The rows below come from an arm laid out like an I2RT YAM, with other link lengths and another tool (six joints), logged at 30 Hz.
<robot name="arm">
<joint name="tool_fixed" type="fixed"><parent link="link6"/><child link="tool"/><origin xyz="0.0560 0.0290 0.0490" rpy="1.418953 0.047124 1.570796"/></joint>
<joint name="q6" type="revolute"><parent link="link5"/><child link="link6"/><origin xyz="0.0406 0.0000 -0.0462"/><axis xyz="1 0 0"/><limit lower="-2.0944" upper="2.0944"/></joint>
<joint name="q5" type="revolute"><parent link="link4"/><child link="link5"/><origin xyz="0.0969 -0.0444 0.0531"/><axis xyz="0 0 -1"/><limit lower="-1.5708" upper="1.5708"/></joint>
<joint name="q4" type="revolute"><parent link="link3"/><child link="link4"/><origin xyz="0.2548 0.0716 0.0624"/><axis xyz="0 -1 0"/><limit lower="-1.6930" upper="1.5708"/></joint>
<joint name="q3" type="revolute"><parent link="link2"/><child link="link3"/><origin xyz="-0.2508 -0.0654 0.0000"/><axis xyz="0 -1 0"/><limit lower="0.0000" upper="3.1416"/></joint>
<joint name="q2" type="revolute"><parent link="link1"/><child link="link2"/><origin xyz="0.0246 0.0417 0.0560"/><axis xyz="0 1 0"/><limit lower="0.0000" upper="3.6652"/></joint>
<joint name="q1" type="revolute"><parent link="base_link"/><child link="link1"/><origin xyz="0.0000 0.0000 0.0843"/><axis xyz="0 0 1"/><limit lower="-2.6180" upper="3.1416"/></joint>
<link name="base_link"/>
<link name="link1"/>
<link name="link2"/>
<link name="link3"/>
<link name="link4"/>
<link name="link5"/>
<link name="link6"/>
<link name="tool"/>
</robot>
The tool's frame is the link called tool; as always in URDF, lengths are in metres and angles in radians.
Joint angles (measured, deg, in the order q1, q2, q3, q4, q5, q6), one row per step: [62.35 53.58 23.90 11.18 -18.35 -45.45]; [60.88 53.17 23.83 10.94 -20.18 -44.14]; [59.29 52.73 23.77 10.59 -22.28 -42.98]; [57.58 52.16 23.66 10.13 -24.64 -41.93]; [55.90 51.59 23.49 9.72 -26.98 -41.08]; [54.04 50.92 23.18 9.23 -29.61 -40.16]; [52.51 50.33 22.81 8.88 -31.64 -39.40]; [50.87 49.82 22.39 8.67 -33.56 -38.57]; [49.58 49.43 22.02 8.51 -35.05 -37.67]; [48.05 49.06 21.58 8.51 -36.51 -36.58]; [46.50 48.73 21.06 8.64 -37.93 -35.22]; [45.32 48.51 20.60 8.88 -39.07 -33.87]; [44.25 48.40 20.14 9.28 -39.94 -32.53]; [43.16 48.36 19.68 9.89 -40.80 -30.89]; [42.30 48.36 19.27 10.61 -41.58 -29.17]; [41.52 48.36 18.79 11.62 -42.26 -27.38]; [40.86 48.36 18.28 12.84 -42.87 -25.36]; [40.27 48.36 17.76 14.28 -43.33 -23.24]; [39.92 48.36 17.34 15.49 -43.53 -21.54]
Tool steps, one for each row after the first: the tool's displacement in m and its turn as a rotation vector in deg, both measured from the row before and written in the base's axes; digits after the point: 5 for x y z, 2 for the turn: [0.00453 -0.00331 0.00273 0.54 1.70 -0.13]; [0.00450 -0.00387 0.00261 0.50 1.66 0.06]; [0.00431 -0.00467 0.00257 0.51 1.63 0.23]; [0.00394 -0.00486 0.00210 0.48 1.43 0.30]; [0.00396 -0.00578 0.00154 0.46 1.64 0.38]; [0.00323 -0.00493 0.00070 0.34 1.32 0.19]; [0.00393 -0.00498 0.00038 0.35 1.35 -0.05]; [0.00314 -0.00394 0.00018 0.26 1.32 -0.12]; [0.00432 -0.00434 0.00014 0.33 1.45 -0.44]; [0.00453 -0.00438 -0.00007 0.36 1.69 -0.56]; [0.00348 -0.00338 -0.00001 0.35 1.57 -0.45]; [0.00357 -0.00289 -0.00024 0.33 1.46 -0.58]; [0.00396 -0.00282 0.00019 0.45 1.64 -0.68]; [0.00324 -0.00228 0.00062 0.53 1.61 -0.53]; [0.00305 -0.00216 0.00081 0.65 1.48 -0.55]; [0.00277 -0.00194 0.00121 0.77 1.55 -0.53]; [0.00276 -0.00179 0.00163 0.88 1.45 -0.60]; [0.00194 -0.00115 0.00132 0.71 1.09 -0.50]
